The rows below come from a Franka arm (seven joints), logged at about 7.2 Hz.
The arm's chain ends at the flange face. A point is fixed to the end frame.
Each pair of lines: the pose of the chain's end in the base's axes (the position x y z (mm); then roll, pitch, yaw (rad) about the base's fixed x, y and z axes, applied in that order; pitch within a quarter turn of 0, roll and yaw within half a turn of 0), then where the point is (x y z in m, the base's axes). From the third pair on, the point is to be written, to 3 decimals.
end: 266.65 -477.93 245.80 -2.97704 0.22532 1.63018
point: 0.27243 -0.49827 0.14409
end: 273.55 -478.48 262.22 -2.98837 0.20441 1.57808
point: 0.27943 -0.49694 0.16016
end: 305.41 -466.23 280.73 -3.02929 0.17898 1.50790
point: 0.314 -0.483 0.179
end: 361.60 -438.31 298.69 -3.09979 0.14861 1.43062
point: 0.377 -0.453 0.197
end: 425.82 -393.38 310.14 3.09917 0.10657 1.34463
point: 0.449 -0.407 0.210
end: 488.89 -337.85 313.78 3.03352 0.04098 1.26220
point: 0.519 -0.349 0.215
